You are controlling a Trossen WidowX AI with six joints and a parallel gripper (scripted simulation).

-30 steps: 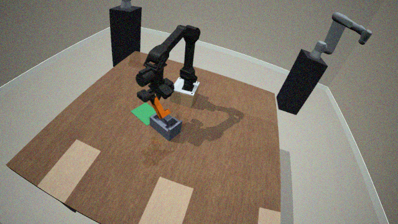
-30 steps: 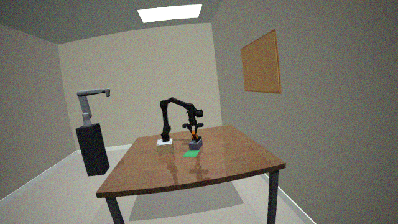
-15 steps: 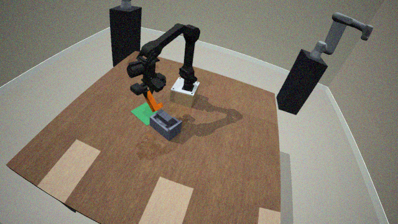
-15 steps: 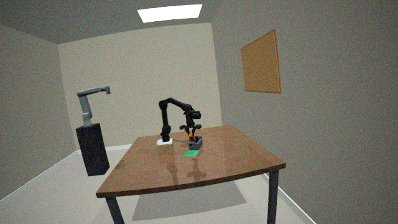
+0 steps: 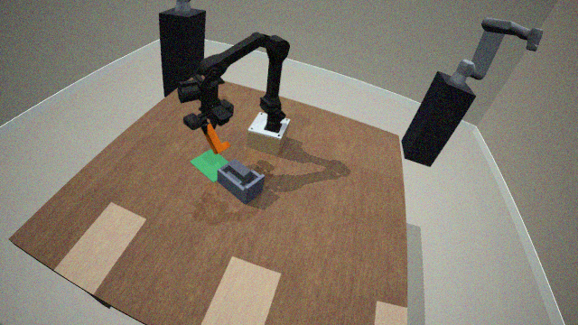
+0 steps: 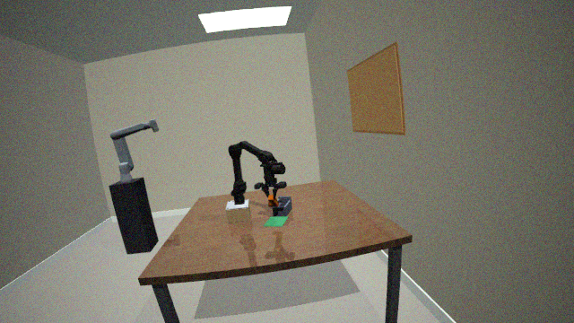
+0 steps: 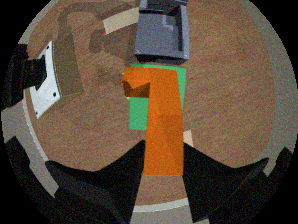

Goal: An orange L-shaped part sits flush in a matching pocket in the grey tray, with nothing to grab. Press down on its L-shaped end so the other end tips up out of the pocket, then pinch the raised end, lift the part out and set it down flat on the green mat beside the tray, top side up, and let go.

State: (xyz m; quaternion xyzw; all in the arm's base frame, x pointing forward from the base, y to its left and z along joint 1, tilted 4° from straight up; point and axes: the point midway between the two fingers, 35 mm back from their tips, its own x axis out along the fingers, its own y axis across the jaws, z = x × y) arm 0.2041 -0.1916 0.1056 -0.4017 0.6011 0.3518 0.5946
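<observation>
My gripper tip is 170 mm above the green mat, 20 mm to the right of it and 10 mm short of it. From my gripper tip the other things lie so: orange L-shaped part (40 mm to the left, 30 mm below).
</observation>
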